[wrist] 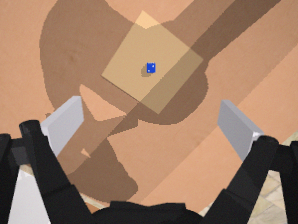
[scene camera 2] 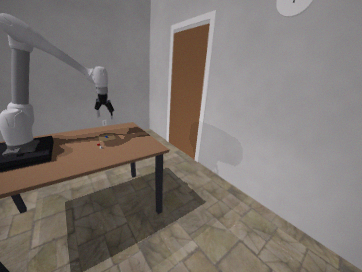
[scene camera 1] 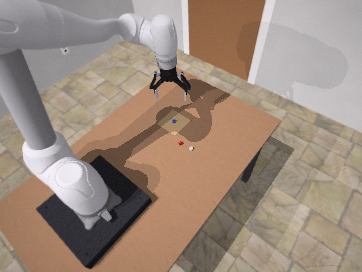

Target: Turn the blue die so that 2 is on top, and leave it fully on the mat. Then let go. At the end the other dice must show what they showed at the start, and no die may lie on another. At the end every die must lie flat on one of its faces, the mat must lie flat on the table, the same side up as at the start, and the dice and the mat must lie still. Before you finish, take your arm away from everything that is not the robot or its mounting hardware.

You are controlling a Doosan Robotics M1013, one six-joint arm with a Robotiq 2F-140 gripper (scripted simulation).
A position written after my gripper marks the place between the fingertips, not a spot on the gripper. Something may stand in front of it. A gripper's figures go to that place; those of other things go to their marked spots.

Scene:
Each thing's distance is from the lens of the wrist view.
my gripper (wrist: 150, 110): 19 cm
tan mat (wrist: 147, 41): 36 cm

